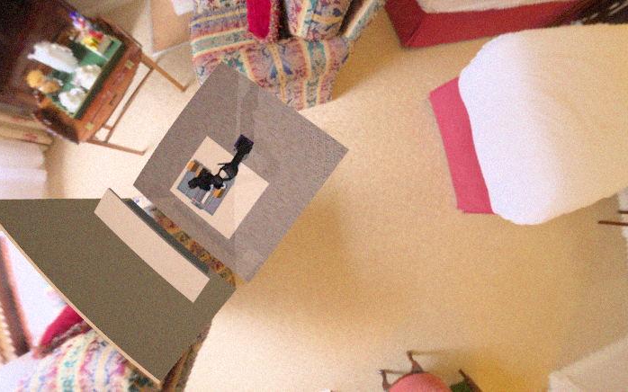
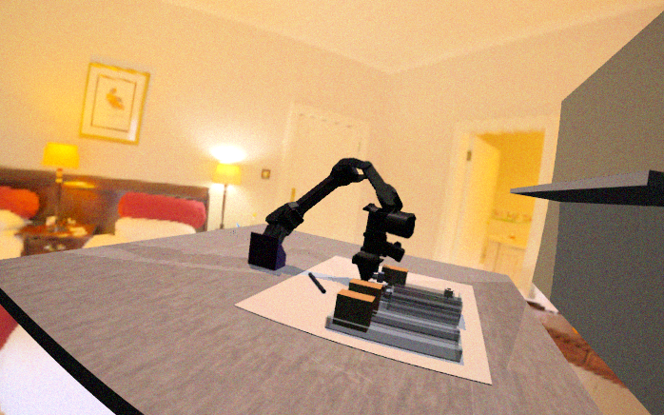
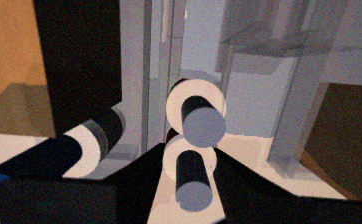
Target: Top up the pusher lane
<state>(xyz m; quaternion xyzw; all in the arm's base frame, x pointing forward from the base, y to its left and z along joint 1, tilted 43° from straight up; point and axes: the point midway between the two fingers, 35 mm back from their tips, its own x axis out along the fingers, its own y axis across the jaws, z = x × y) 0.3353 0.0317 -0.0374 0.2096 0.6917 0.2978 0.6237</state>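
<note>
Right now the thin black rod is 140 mm behind my gripper tip, 30 mm to the right of it and 20 mm below it. From my gripper tip the other things lie so: shelf (510 mm ahead, 50 mm to the left, 340 mm above).
</note>
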